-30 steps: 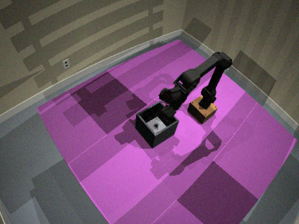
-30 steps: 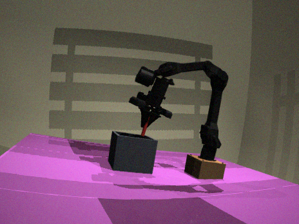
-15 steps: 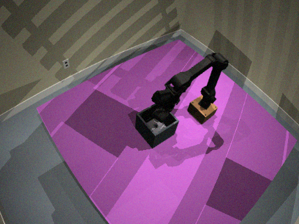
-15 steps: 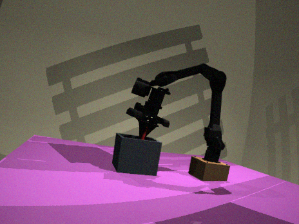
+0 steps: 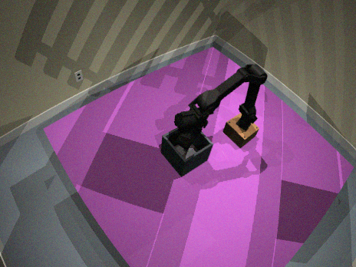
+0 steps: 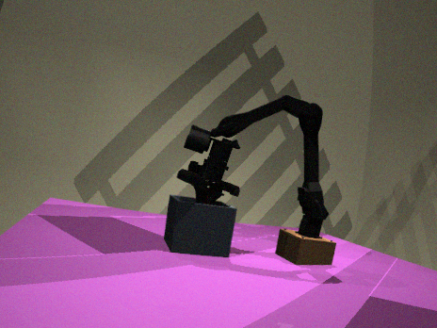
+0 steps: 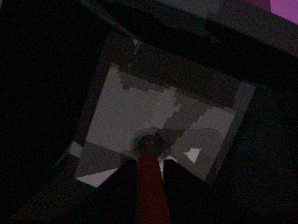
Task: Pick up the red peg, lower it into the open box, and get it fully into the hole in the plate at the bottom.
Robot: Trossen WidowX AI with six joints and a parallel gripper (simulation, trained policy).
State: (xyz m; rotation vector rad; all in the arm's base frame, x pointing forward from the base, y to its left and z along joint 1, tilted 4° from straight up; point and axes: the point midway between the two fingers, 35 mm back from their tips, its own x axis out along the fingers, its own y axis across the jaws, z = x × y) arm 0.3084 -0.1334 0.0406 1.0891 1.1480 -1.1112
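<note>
Right now the red peg is 10 mm to the left of my gripper tip and 10 mm above it. From my gripper tip the other things lie so: grey plate: 10 mm to the left, 60 mm below.
</note>
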